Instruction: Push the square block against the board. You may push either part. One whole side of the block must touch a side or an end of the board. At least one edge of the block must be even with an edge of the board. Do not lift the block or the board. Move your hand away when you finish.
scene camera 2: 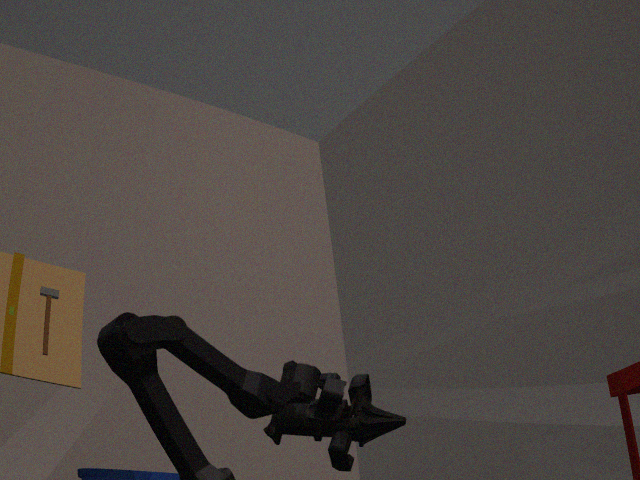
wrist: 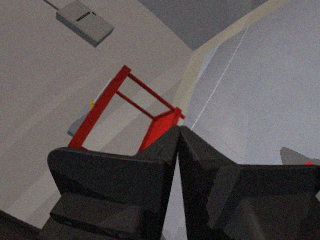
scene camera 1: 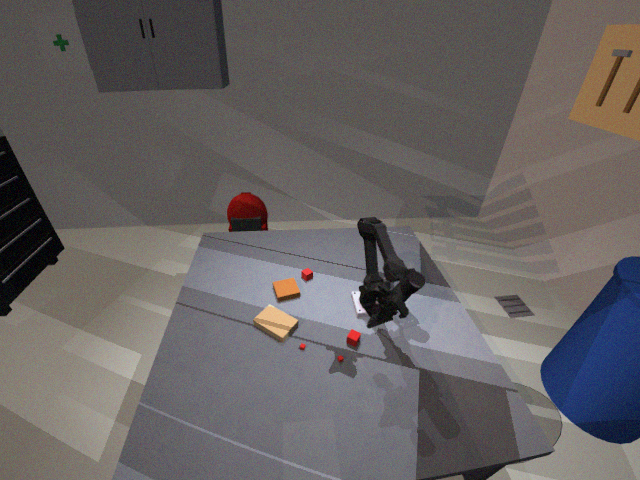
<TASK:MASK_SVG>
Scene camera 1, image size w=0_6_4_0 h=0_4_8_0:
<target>my gripper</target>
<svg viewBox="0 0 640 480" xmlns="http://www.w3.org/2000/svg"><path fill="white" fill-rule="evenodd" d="M387 281L383 284L382 282L374 283L369 290L369 294L376 297L378 303L367 303L364 306L370 317L366 325L368 329L392 321L392 317L398 311L401 313L399 315L400 319L406 318L409 309L406 306L404 295L396 289L390 290L390 283Z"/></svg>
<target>tan board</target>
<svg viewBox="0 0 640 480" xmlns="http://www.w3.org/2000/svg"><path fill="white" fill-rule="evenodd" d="M268 304L253 320L254 326L284 342L298 326L298 320Z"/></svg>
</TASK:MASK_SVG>
